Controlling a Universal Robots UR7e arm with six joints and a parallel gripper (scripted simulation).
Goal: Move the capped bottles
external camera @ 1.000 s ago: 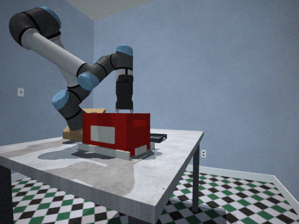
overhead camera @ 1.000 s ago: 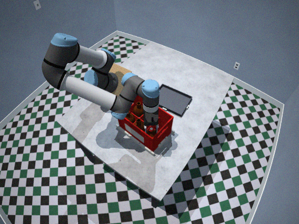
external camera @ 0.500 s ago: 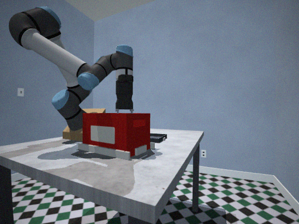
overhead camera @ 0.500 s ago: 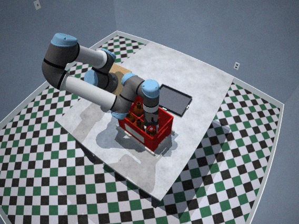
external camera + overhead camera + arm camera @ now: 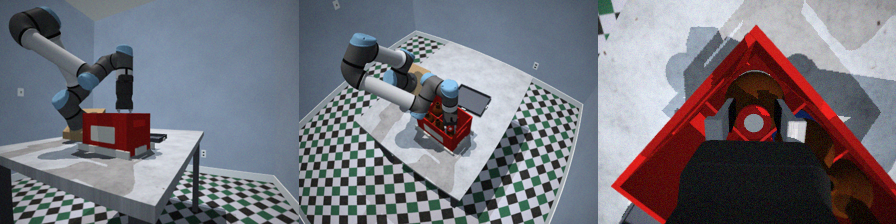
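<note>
Now: the capped bottle 6 cm below my hand. Also, from my hand: dark tray: 35 cm to the left, 13 cm below, 12 cm behind; crate: 9 cm behind, 6 cm below, 4 cm to the left.
</note>
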